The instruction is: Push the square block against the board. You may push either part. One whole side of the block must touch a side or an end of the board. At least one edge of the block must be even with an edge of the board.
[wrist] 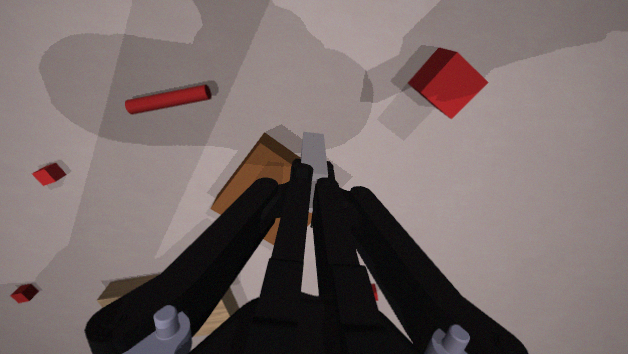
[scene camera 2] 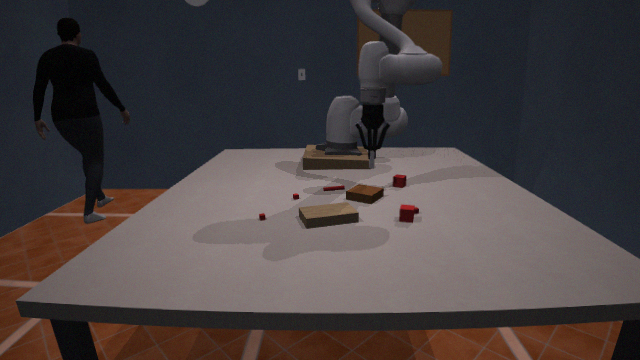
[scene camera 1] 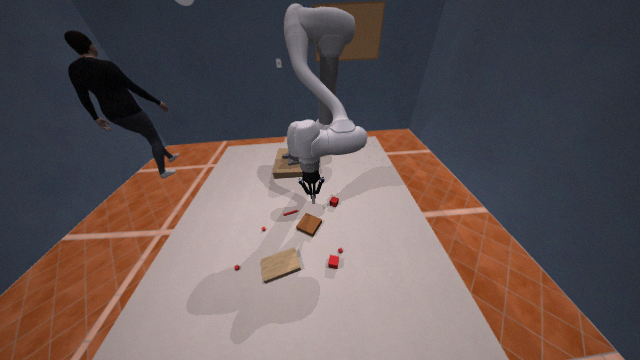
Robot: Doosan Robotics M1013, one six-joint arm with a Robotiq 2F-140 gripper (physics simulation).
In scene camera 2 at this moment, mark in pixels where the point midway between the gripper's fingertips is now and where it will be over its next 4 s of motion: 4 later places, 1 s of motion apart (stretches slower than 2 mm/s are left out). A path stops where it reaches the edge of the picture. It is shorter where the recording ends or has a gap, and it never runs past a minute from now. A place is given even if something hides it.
My gripper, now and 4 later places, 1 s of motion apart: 371,167; 372,187; 372,188; 367,149; 383,169
